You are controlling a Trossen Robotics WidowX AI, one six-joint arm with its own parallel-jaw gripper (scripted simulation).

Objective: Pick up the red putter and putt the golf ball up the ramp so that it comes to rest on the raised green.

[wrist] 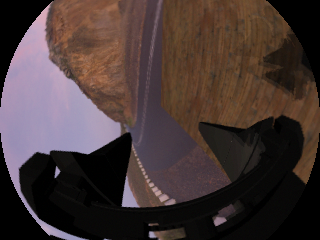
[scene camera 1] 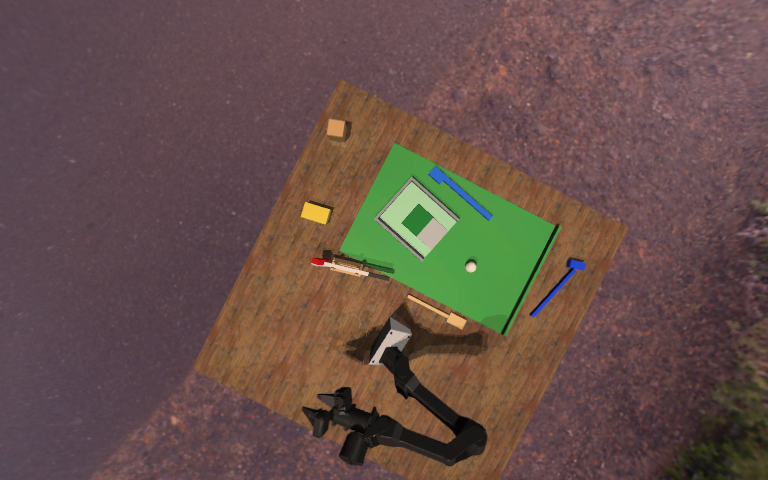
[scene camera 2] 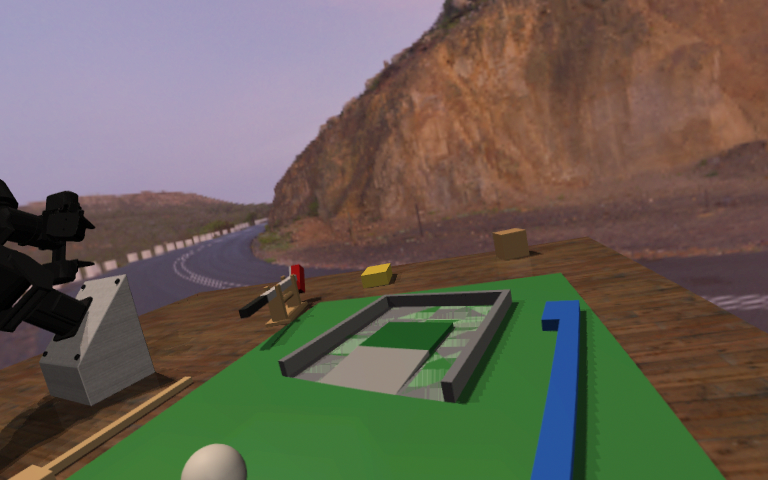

My gripper [scene camera 2: 93, 246] is open and holds nothing. Also in view: a tan cube [scene camera 2: 509, 244] and a green mat [scene camera 2: 270, 419].
My gripper is seen too in the wrist view [wrist: 166, 131] and in scene camera 1 [scene camera 1: 310, 401]. The green mat is seen too in scene camera 1 [scene camera 1: 505, 249]. The wrist view does not show the tan cube: it is out of frame.
